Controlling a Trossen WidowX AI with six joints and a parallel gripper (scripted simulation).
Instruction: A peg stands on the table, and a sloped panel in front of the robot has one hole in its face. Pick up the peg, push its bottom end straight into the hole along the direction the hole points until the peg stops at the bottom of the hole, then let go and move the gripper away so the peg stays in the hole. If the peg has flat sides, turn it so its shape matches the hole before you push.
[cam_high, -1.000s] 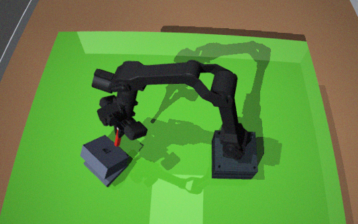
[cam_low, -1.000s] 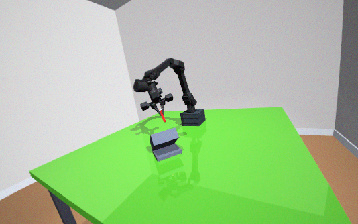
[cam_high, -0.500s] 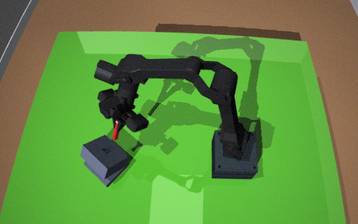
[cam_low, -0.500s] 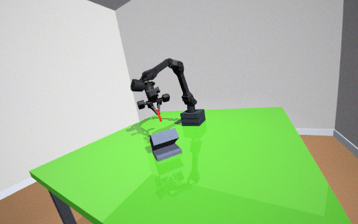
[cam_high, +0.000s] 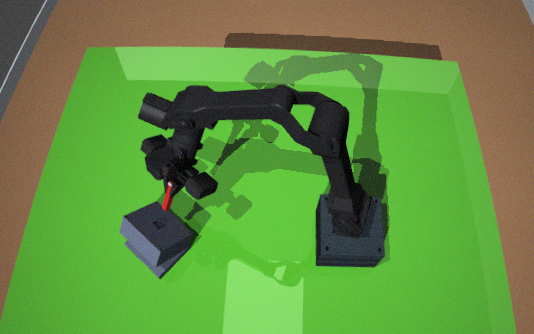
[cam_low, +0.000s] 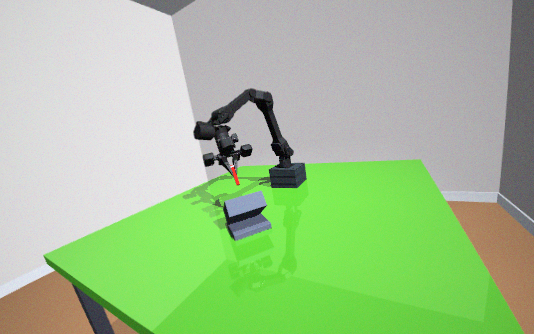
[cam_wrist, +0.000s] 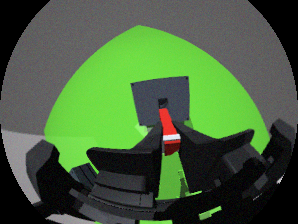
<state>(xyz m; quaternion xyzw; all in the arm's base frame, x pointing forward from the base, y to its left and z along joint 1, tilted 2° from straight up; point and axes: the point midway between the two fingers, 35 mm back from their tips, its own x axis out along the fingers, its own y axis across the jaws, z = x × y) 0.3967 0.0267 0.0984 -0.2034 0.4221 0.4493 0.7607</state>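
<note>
The grey sloped panel lies 4 cm ahead of my gripper tip, 6 cm to the left of it and 11 cm below it. Also, from my gripper tip: red peg: 1 cm behind, 1 cm to the right, 1 cm above.
</note>
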